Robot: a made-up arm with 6 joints. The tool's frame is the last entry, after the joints. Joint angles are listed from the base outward. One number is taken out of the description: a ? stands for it. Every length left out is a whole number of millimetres.
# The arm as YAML. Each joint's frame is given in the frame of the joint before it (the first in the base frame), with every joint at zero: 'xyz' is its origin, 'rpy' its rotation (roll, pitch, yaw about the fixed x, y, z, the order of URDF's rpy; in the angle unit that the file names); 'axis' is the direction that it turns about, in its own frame. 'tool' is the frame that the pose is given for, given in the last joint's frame.
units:
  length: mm
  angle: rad
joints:
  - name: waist
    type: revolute
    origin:
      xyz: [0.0, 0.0, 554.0]
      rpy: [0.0, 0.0, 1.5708]
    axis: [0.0, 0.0, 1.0]
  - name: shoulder
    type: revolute
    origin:
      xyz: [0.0, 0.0, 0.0]
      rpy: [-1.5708, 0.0, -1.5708]
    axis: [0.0, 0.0, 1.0]
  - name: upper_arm
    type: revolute
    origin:
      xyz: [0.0, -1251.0, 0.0]
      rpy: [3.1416, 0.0, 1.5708]
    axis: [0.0, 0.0, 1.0]
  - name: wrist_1
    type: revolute
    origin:
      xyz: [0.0, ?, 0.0]
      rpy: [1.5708, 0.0, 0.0]
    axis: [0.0, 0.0, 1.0]
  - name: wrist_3
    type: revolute
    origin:
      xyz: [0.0, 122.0, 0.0]
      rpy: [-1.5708, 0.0, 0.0]
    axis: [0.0, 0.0, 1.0]
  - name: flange
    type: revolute
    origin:
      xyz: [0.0, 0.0, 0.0]
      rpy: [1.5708, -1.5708, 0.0]
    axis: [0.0, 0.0, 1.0]
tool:
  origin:
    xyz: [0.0, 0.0, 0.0]
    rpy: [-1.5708, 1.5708, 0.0]
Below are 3 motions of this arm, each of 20 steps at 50 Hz.
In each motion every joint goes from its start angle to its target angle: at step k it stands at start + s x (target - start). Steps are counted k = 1, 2, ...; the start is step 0. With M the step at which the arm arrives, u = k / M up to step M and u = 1 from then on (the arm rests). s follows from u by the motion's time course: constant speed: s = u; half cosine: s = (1 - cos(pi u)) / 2; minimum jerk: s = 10 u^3 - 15 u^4 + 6 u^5.
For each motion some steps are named. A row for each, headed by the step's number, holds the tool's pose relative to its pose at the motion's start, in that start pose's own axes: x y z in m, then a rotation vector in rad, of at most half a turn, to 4 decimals.
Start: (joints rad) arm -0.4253 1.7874 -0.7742 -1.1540 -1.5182 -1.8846
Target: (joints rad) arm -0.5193 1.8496 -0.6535 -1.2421 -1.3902 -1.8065
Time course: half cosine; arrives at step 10
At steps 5, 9, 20:
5: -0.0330 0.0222 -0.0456 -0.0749 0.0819 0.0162
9: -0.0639 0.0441 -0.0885 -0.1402 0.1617 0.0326
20: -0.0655 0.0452 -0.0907 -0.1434 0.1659 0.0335

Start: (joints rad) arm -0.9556 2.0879 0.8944 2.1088 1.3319 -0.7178
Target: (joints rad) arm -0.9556 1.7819 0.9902 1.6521 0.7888 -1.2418
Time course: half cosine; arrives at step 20
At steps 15, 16, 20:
15: -0.3689 -0.1539 0.4579 0.3095 -0.0675 -0.7564
16: -0.3903 -0.1573 0.4869 0.3307 -0.0876 -0.7983
20: -0.4301 -0.1618 0.5415 0.3709 -0.1300 -0.8748

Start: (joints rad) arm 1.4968 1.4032 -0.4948 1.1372 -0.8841 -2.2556
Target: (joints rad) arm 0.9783 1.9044 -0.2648 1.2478 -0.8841 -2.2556
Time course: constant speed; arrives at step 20
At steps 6, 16, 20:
6: 0.2280 0.0763 0.0121 -0.0039 0.1262 -0.0795
16: 0.6045 0.1517 -0.0768 -0.0208 0.3537 -0.1844
20: 0.7395 0.1679 -0.1510 -0.0302 0.4499 -0.2158

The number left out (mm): 827.0
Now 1 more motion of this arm.
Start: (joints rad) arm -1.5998 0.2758 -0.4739 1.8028 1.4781 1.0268
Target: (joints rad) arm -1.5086 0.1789 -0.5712 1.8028 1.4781 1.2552
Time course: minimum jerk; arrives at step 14
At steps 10, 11, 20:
10: 0.0737 -0.0675 0.0837 -0.2129 -0.0708 -0.0279
11: 0.0795 -0.0730 0.0916 -0.2316 -0.0768 -0.0310
20: 0.0848 -0.0780 0.0990 -0.2489 -0.0823 -0.0340

